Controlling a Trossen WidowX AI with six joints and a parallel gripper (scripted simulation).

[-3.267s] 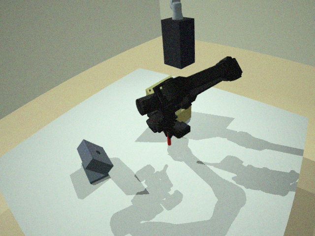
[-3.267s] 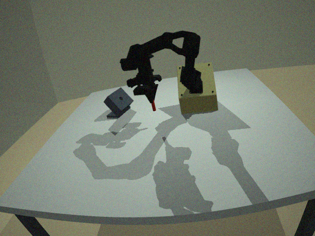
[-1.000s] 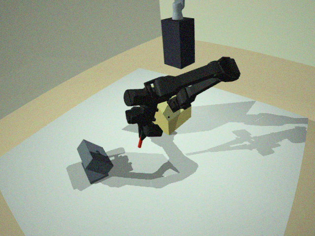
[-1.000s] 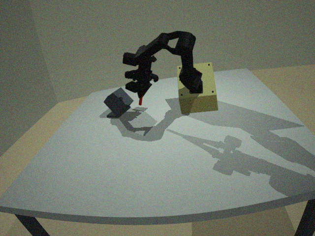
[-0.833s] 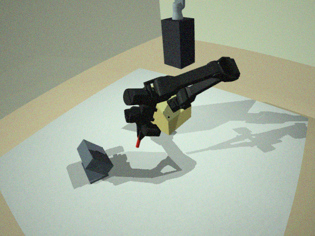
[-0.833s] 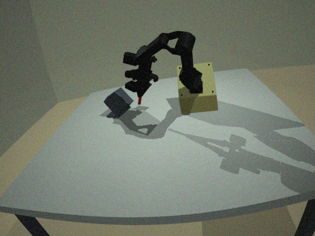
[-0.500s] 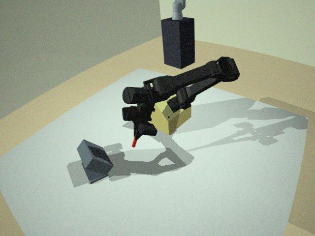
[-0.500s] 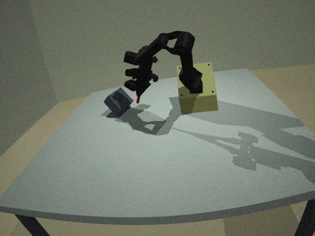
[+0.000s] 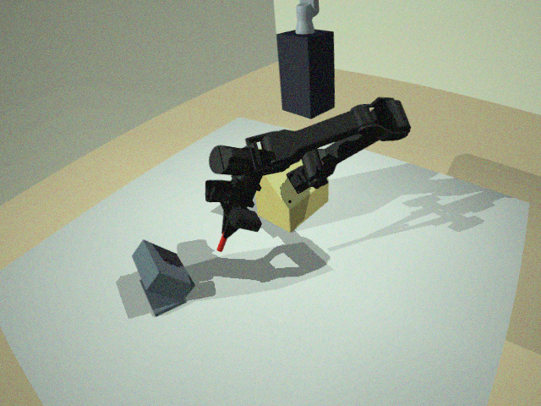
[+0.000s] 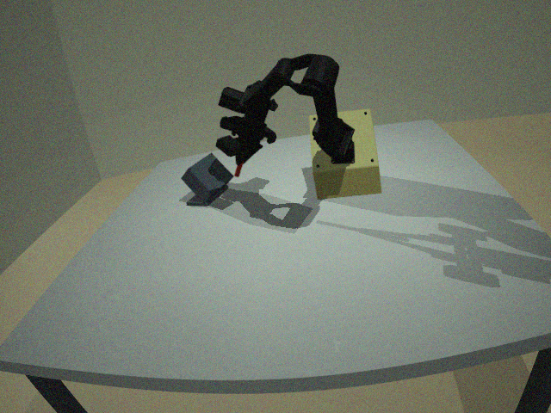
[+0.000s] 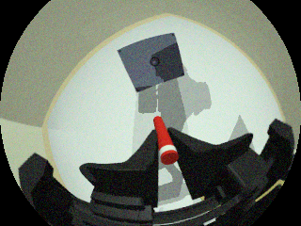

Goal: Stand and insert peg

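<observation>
The grey sloped panel is 150 mm ahead of my gripper tip, 70 mm to the right of it and 60 mm below it. From my gripper tip the other things lie so: red peg (10 mm behind, 10 mm above).
</observation>
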